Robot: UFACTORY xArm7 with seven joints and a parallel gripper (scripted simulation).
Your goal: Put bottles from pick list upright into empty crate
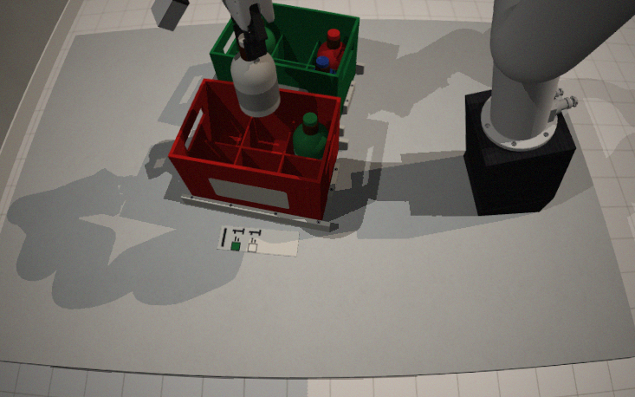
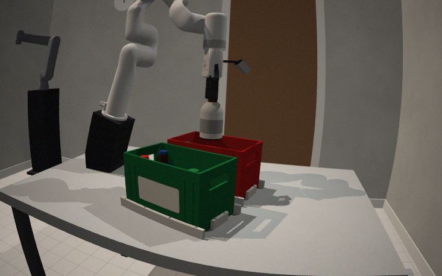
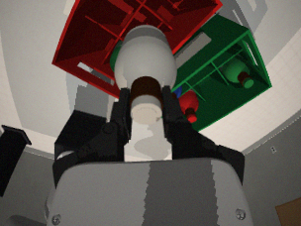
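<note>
Now: the white-capped bottle 7 cm below my hand. Round my hand: red crate: 2 cm ahead, 4 cm to the left, 25 cm below; green crate: 6 cm behind, 19 cm to the right, 25 cm below; blue bottle: 13 cm behind, 11 cm to the right, 25 cm below.
</note>
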